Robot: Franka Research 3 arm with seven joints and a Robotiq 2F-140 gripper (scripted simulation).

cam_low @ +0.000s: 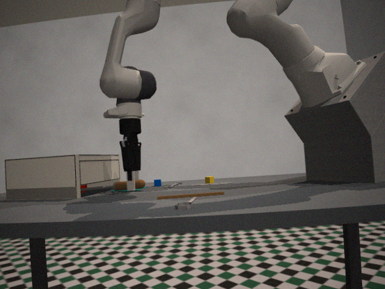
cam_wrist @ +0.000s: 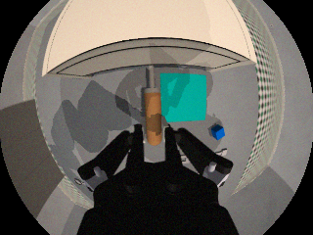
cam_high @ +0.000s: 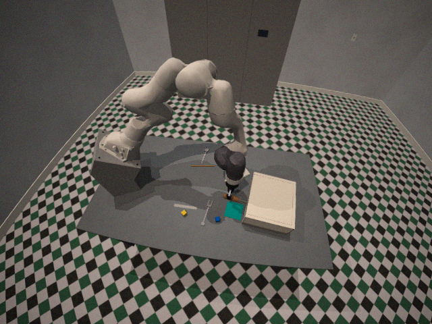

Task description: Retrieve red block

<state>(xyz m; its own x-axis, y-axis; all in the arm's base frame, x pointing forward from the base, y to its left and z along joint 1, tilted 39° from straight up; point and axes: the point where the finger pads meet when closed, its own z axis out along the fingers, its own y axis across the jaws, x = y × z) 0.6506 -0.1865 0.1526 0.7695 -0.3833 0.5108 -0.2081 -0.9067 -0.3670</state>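
The teal square is 80 mm to the right of my hand, 40 mm below it and 30 mm ahead of it. From my hand the other things lie so: grey forked tool (140 mm behind, 100 mm to the right, 30 mm below); blue block (150 mm to the right, 70 mm behind, 20 mm below); hook tool (130 mm ahead, 70 mm to the right, 20 mm below).
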